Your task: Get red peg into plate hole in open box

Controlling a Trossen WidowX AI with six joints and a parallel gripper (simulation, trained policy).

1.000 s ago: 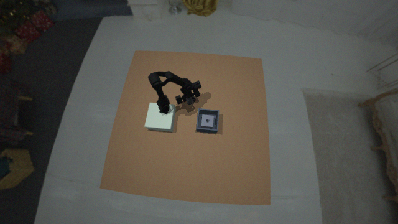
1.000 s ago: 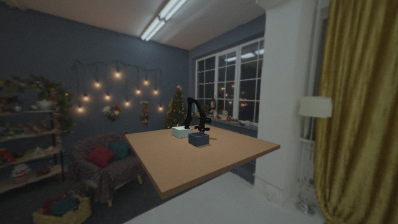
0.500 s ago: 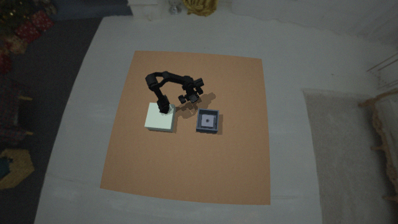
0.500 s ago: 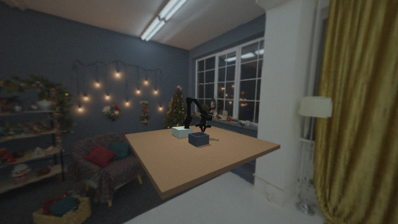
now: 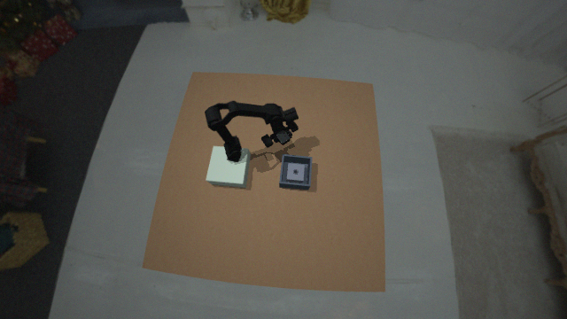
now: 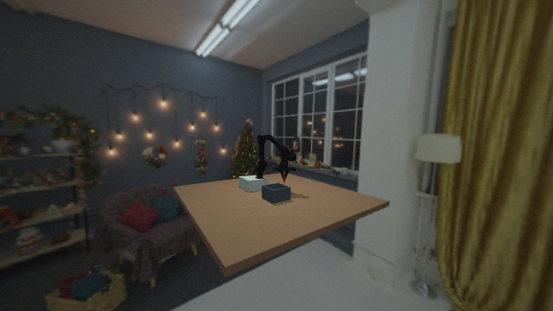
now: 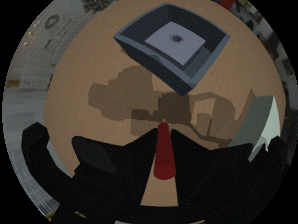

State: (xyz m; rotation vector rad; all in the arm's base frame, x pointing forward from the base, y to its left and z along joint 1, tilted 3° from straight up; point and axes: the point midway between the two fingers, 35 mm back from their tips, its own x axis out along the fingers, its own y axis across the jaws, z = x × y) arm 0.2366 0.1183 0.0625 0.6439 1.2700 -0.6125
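Right now my gripper tip is 100 mm short of the plate, 130 mm to the left of it and 70 mm above it. Also, from my gripper tip: dark blue box 100 mm ahead, 130 mm to the right, 90 mm below; then red peg 10 mm behind, 10 mm above.
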